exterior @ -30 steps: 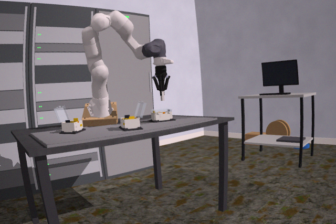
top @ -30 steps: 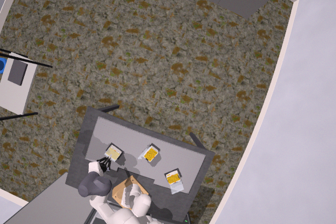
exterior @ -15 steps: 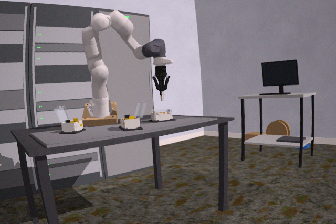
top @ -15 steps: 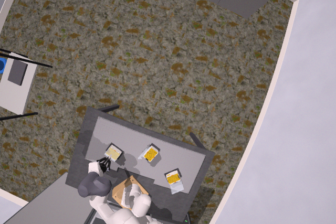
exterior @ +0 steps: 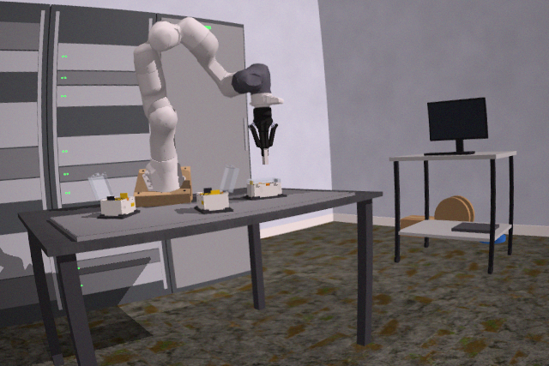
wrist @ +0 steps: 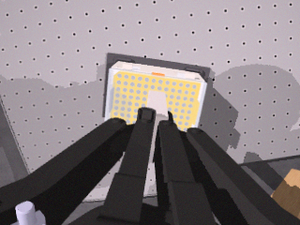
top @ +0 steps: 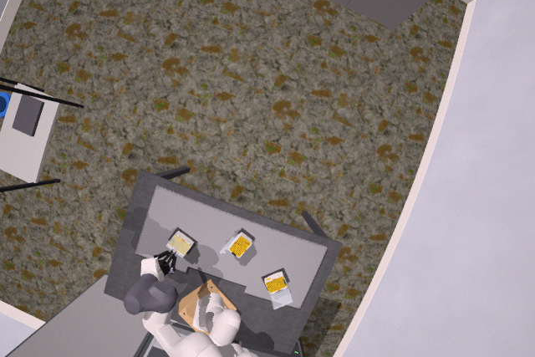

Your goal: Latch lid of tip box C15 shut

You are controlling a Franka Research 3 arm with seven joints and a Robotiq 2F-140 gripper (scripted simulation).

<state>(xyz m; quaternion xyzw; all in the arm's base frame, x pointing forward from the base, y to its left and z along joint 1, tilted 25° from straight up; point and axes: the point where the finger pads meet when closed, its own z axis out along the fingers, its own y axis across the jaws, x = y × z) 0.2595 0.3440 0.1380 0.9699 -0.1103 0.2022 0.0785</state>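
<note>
Right now the tip box lid is 3 cm behind my hand, 1 cm to the left of it and 10 cm below it.
</note>
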